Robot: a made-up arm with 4 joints.
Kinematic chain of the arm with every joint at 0, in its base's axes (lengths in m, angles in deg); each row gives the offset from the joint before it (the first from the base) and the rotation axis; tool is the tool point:
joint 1: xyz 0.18 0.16 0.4 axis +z
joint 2: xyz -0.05 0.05 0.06 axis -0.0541 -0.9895 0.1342
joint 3: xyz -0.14 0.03 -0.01 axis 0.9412 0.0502 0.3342
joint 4: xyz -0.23 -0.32 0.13 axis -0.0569 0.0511 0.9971
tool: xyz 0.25 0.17 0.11
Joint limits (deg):
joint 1: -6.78..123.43
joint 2: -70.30..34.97
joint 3: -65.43..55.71
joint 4: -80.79..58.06
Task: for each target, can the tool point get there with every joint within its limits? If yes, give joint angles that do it. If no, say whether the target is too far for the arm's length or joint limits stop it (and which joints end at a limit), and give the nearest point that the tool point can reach.
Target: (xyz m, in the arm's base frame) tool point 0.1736 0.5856 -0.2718
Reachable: no: joint limits stop it (at a limit: joint 1, joint 3, joint 4) | nearest point 0.4922 0.4756 0.2208 | short by 0.597 m
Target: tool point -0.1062 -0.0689 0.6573
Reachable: yes | joints 44.63 2.56 4.80 44.32
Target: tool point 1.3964 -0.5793 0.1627
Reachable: no: too far | nearest point 0.6461 -0.1233 0.3664 | short by 0.901 m
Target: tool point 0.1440 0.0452 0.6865
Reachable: yes | joints 7.81 -55.57 35.96 23.39
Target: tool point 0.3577 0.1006 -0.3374
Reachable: no: joint limits stop it (at a limit: joint 3, joint 4) | nearest point 0.5937 0.0217 0.1780 | short by 0.572 m
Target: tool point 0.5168 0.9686 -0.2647
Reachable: no: too far | nearest point 0.4739 0.5017 0.2407 | short by 0.689 m
